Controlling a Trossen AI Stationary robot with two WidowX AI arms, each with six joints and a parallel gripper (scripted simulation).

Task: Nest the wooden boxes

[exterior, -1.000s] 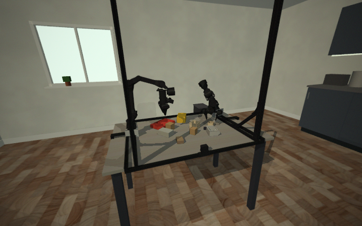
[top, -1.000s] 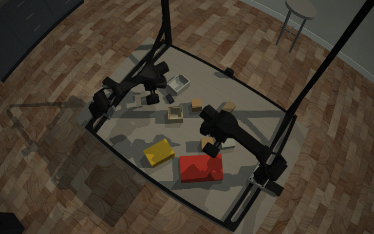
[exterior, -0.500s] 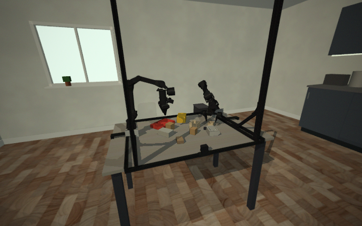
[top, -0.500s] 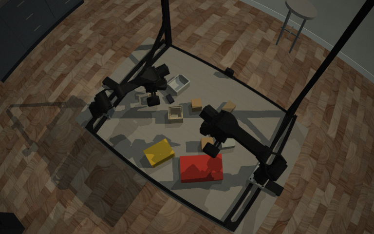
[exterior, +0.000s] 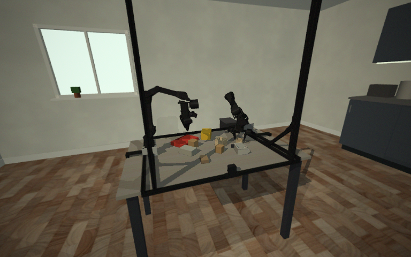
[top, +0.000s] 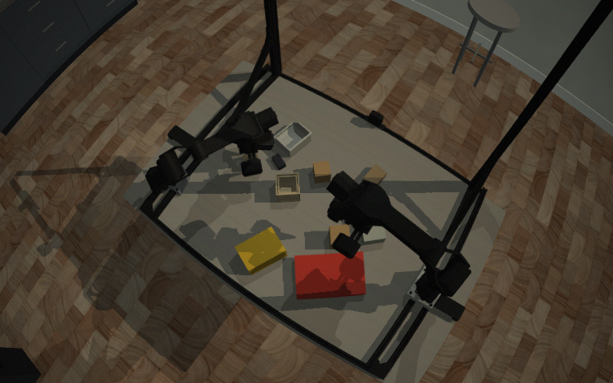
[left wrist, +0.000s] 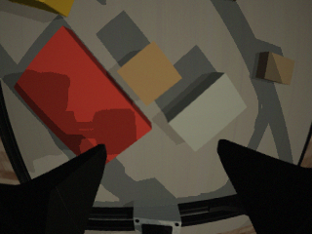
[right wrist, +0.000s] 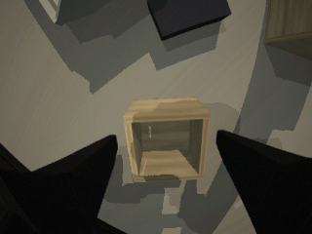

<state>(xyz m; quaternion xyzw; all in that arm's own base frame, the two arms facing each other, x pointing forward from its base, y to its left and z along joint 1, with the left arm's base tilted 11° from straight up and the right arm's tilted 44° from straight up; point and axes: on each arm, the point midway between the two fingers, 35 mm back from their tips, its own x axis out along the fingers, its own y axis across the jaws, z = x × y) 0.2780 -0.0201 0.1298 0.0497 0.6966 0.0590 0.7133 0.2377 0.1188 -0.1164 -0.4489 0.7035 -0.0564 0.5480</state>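
Observation:
The dark block lies 40 mm behind my right hand, 80 mm to the left of it and 50 mm below it. The rest, counted from my right hand: grey block 40 mm ahead, 440 mm to the left, 40 mm below; yellow block 260 mm ahead, 170 mm to the left, 30 mm below; white tray 130 mm behind, 80 mm to the left, 30 mm below.

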